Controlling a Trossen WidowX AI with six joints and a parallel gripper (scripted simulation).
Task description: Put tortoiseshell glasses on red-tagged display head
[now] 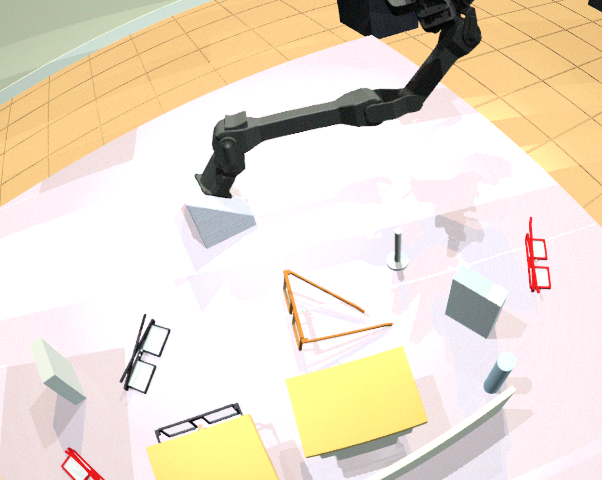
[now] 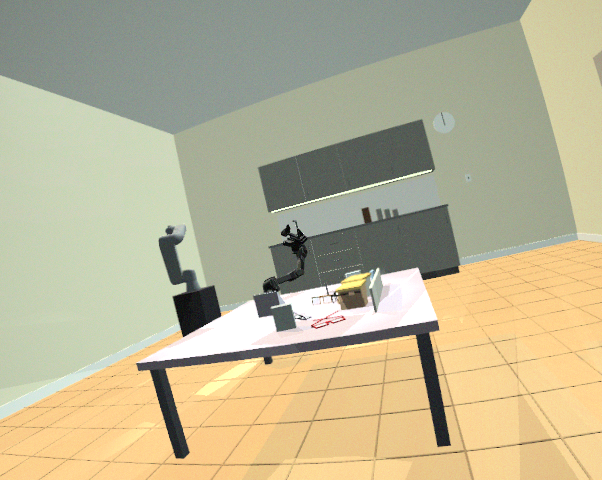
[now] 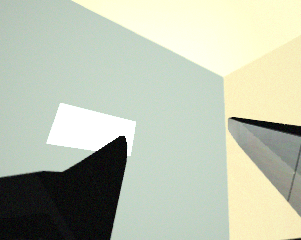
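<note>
The tortoiseshell glasses is 460 mm below my gripper tip, 310 mm to the right of it and 210 mm ahead of it. The rest, counted from my gripper tip: curved panel 490 mm ahead, 480 mm to the right, 420 mm below; then post 450 mm below, 160 mm ahead, 150 mm to the right; then blue cylinder 460 mm ahead, 430 mm below, 160 mm to the right.
</note>
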